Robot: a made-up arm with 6 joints.
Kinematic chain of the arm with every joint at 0, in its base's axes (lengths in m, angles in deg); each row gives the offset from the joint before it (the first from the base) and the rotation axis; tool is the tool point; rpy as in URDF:
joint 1: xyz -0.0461 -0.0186 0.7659 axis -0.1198 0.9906 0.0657
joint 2: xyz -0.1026 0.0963 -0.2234 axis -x
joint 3: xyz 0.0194 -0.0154 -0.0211 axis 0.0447 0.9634 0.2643
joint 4: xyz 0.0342 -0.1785 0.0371 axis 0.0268 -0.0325 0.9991
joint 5: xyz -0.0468 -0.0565 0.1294 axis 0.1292 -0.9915 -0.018
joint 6: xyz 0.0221 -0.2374 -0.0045 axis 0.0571 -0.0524 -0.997
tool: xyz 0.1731 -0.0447 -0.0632 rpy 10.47 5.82 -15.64
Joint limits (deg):
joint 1: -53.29..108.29
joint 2: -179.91..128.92
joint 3: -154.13..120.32
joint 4: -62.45..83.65
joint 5: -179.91..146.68
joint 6: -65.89..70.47
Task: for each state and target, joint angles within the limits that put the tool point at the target. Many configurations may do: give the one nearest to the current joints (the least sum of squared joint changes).
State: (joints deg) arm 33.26 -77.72 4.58 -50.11 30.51 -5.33
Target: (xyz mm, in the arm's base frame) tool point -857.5 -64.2 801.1
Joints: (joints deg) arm 66.41 -97.94 -17.10 -58.50 29.44 10.40
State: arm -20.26 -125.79 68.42 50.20 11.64 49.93
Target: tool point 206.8 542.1 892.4
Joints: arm -29.68 -136.67 69.98 57.35 13.13 48.37
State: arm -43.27 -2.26 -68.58 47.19 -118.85 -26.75
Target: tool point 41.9 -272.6 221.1
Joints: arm -42.48 -20.82 -78.83 30.81 -121.55 -43.68
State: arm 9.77 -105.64 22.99 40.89 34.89 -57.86
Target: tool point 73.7 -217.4 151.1
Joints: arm 3.36 -84.99 -0.86 20.27 59.87 -24.44
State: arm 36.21 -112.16 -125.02 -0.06 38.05 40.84
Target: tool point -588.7 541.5 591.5
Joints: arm 19.46 -136.40 -139.86 -5.25 29.47 4.55
